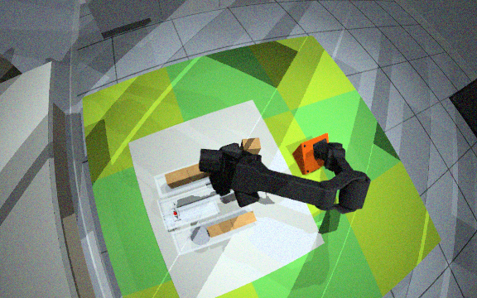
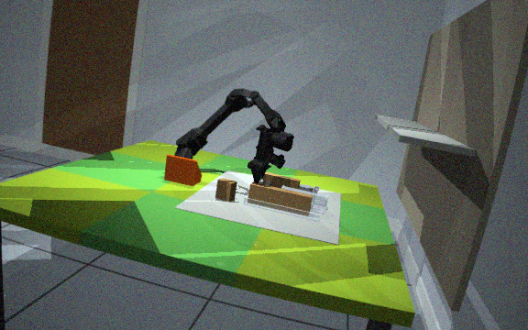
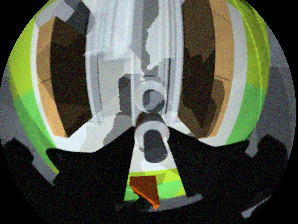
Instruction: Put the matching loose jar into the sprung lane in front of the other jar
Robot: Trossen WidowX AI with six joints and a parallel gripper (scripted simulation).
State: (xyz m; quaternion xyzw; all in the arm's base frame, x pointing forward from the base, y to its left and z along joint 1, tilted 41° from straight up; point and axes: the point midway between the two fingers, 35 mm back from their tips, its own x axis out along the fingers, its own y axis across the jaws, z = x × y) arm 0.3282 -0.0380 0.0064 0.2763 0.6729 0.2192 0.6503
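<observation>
The lane is 160 mm ahead of my gripper tip, 20 mm to the left of it and 40 mm below it. From my gripper tip the other things lie so: red mark 220 mm ahead, 20 mm to the left, 10 mm above; then grey disc 180 mm ahead, 120 mm to the left, 30 mm below.
</observation>
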